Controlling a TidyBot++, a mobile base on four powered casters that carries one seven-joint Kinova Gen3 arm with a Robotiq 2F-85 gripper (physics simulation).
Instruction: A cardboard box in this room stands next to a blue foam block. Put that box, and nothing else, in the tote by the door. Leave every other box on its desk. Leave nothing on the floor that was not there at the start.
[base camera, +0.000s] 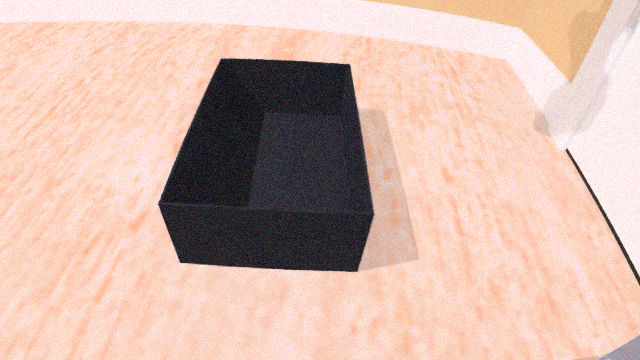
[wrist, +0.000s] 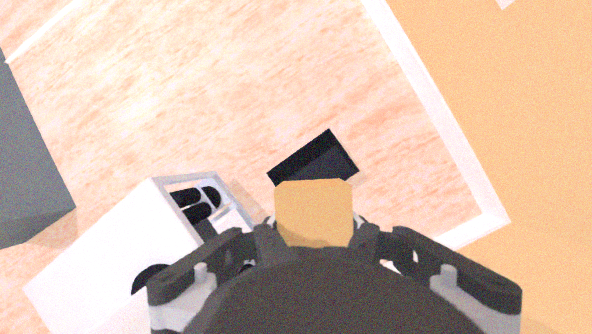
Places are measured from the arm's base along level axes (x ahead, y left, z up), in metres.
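Pixels of known places: gripper, between the fingertips: (wrist: 313, 220).
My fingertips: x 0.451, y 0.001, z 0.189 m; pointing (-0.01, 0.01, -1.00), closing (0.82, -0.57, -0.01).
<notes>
For each thing: its middle in the pictures, then the offset to it from my fingertips. "spot": a spot on its surface instead.
- black tote, middle of its body: (base camera: 276, 146) (wrist: 311, 171) 0.011 m ahead, 0.010 m left, 0.535 m down
- tan cardboard box, middle of its body: (wrist: 314, 230) 0.005 m back, 0.007 m right, 0.005 m up
- White baseboard, a spot on its surface: (base camera: 280, 20) spot: 0.562 m ahead, 0.031 m left, 0.566 m down
The black tote (base camera: 270, 240) (wrist: 320, 162) stands open on the wood floor. In the base camera view its inside shows and holds no box. In the wrist view its near part is hidden behind the held box. My gripper (wrist: 313, 220) is shut on a tan cardboard box (wrist: 314, 210), which sits between the two fingertips. The box is held above the floor and overlaps the tote's near edge in the wrist view; its height over the tote is hard to tell. The blue foam block does not show in either view.
The white mobile base (wrist: 115, 240) is left of the gripper, close to the tote. A grey block-like surface (wrist: 30, 150) is at the far left. White baseboard (base camera: 280, 20) (wrist: 425, 100) and tan wall (wrist: 525, 100) lie beyond the tote. A white panel (base camera: 620, 165) stands at the right.
</notes>
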